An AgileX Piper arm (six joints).
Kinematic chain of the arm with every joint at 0, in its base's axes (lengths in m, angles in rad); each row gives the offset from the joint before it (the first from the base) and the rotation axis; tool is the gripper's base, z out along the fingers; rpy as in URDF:
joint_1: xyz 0 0 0.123 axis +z
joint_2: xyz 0 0 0 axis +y
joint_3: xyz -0.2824 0 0.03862 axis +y
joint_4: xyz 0.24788 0 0.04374 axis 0.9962 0 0.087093
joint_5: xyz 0 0 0 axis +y
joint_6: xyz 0.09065 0 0.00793 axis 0.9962 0 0.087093
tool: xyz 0 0 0 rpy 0 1.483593 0
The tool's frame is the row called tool.
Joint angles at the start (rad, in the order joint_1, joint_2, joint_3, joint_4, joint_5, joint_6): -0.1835, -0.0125, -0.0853, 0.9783, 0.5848, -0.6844
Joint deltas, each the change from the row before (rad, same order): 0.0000, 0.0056, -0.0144, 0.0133, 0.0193, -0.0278; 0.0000, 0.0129, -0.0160, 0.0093, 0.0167, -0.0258; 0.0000, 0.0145, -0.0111, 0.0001, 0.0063, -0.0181; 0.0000, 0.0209, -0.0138, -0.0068, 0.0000, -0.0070; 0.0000, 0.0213, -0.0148, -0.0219, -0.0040, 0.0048; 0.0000, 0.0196, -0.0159, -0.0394, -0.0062, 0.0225; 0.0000, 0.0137, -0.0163, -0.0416, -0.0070, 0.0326; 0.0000, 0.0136, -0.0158, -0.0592, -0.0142, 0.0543
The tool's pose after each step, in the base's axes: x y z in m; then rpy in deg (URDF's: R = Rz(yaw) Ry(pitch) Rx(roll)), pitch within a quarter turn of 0, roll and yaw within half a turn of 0. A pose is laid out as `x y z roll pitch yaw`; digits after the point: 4 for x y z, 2 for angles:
0.0454 0.0356 0.2162 119.30 72.57 136.37
0.0451 0.0370 0.2204 121.28 73.36 139.37
0.0457 0.0372 0.2231 124.01 73.92 142.45
0.0471 0.0368 0.2264 126.71 74.05 145.04
0.0487 0.0356 0.2295 130.48 74.07 148.20
0.0503 0.0337 0.2325 134.84 73.85 151.47
0.0513 0.0317 0.2358 137.61 73.61 153.01
0.0526 0.0286 0.2388 139.95 73.09 153.37

